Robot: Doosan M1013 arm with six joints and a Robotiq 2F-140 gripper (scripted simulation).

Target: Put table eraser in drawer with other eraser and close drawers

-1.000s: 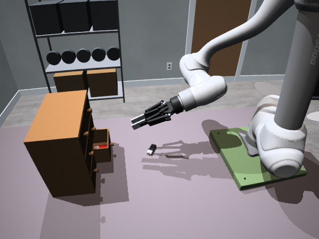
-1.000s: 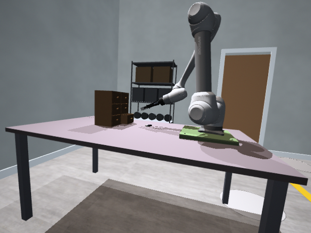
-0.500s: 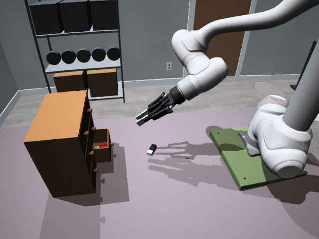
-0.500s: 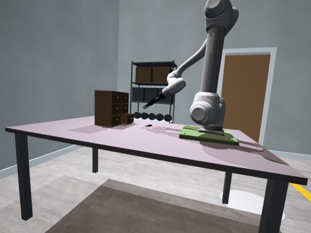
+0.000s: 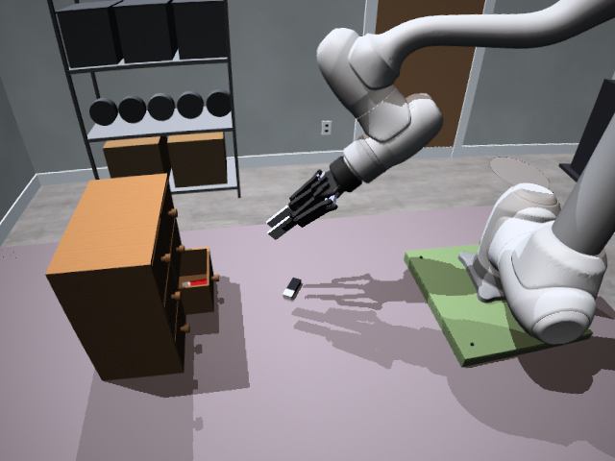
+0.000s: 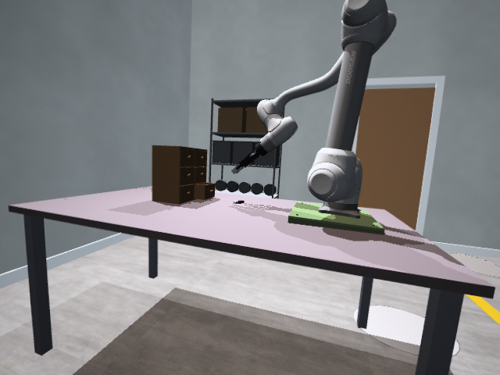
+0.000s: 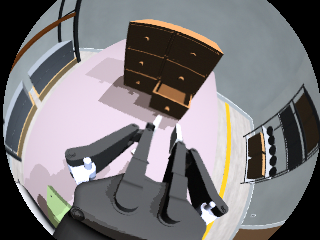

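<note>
The black-and-white eraser lies 2 cm behind my hand, 2 cm to the left of it and 19 cm below it. Also, from my hand: white eraser (23 cm ahead, 2 cm to the left, 18 cm below).
</note>
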